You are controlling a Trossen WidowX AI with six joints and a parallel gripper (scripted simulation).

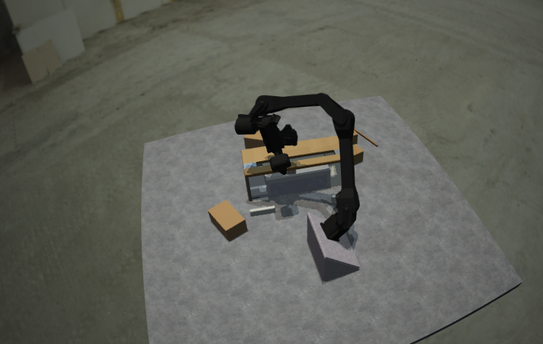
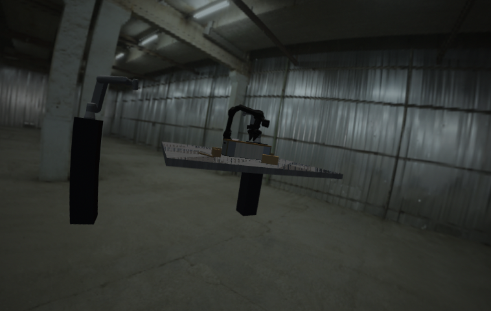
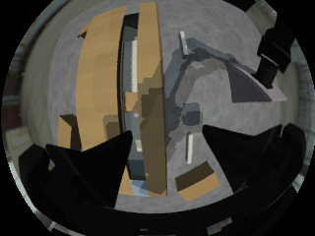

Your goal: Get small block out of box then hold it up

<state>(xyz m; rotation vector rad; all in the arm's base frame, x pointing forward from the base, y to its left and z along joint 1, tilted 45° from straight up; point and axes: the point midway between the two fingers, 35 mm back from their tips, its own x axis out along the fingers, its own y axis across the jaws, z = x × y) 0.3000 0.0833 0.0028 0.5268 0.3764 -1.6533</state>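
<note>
Right now my gripper tip is 40 mm short of the small tan block, 40 mm to the left of it and 60 mm above it. From my gripper tip the other things lie so: box: 30 mm ahead, 60 mm to the right, 80 mm below; then thin wooden stick: 200 mm ahead, 460 mm to the right, 140 mm below.
</note>
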